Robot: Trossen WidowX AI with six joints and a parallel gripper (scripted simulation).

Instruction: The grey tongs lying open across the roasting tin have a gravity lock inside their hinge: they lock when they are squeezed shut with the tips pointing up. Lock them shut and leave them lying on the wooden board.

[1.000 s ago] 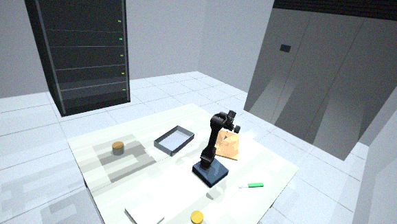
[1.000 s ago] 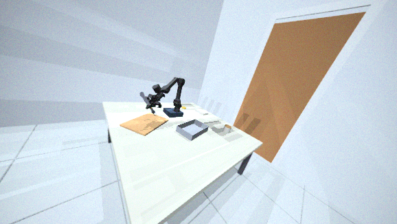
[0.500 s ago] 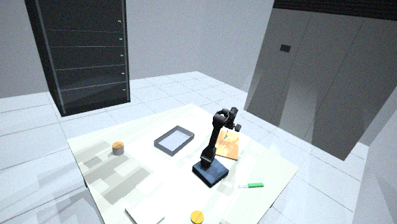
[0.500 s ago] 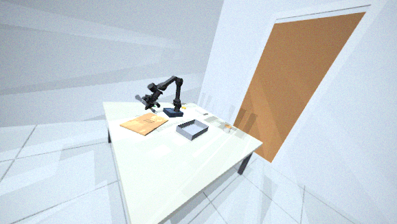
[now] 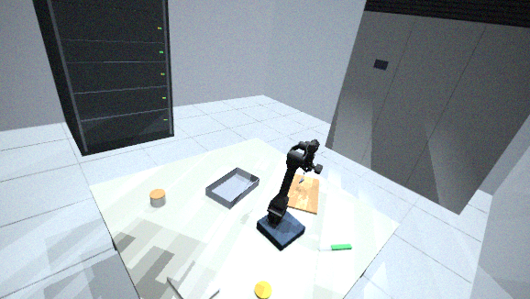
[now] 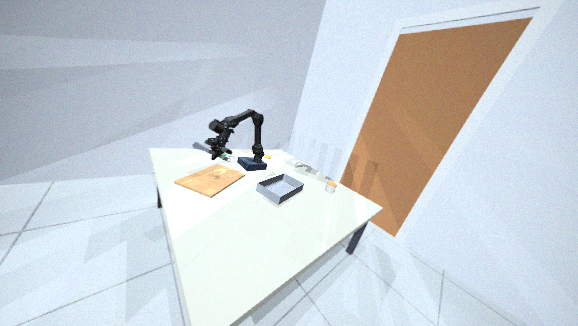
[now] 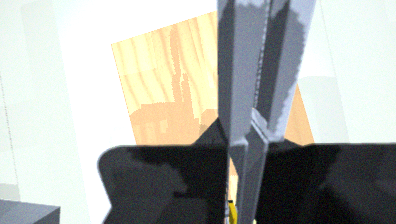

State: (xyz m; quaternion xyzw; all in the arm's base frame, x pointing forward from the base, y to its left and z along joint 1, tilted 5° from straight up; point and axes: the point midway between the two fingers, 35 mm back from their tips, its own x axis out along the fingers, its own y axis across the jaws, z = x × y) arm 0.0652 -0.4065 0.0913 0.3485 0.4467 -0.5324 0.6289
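Right now the wooden board is 130 mm below my gripper tip, 30 mm to the left of it and 10 mm behind it. Round my gripper tip: cork-topped jar: 730 mm to the left, 500 mm ahead, 100 mm below; grey roasting tin: 340 mm to the left, 300 mm ahead, 110 mm below; yellow disc: 710 mm to the left, 230 mm behind, 130 mm below.
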